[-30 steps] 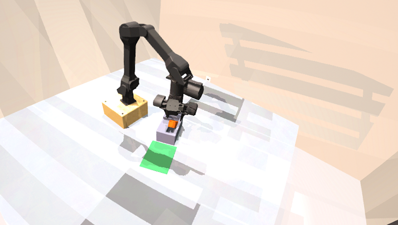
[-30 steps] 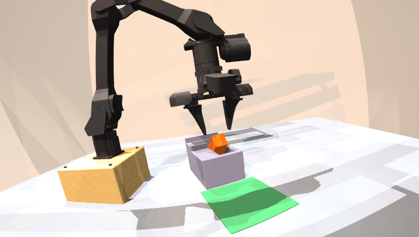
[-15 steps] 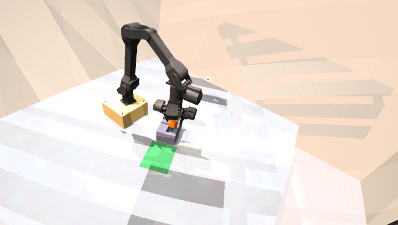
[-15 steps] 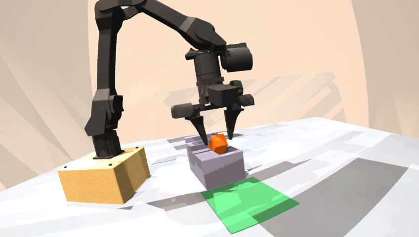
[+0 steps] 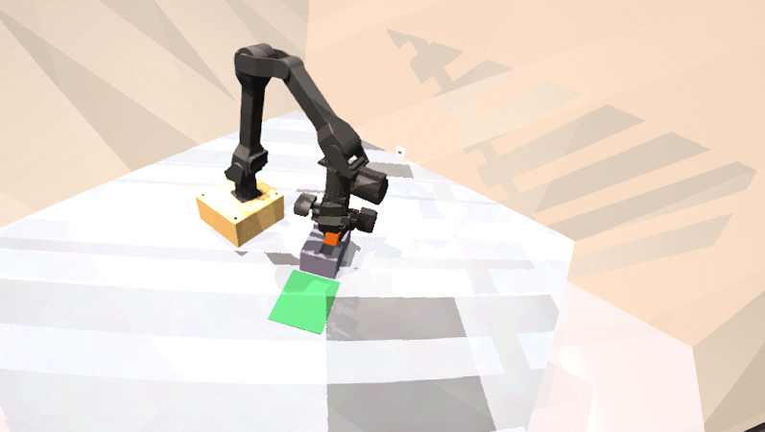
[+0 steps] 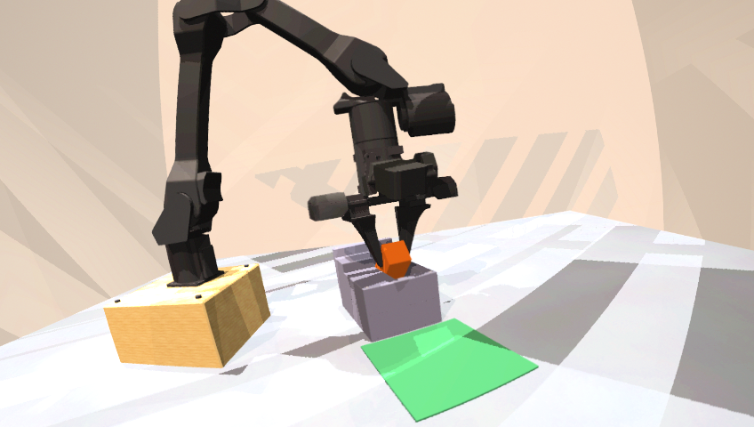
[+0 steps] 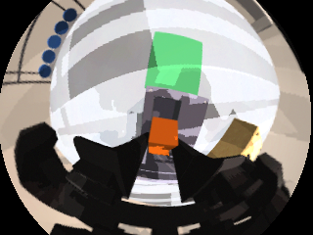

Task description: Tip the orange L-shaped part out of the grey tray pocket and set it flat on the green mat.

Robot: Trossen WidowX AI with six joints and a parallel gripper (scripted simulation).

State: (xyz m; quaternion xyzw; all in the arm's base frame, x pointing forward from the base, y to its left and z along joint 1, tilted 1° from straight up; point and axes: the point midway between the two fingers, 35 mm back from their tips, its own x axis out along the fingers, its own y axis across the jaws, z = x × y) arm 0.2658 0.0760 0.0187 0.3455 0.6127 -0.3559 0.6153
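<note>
My gripper tip is 130 mm to the left of the green mat, 80 mm above it and 60 mm short of it. Round my gripper tip: orange L-shaped part (30 mm below, 30 mm behind, 20 mm to the left).
</note>
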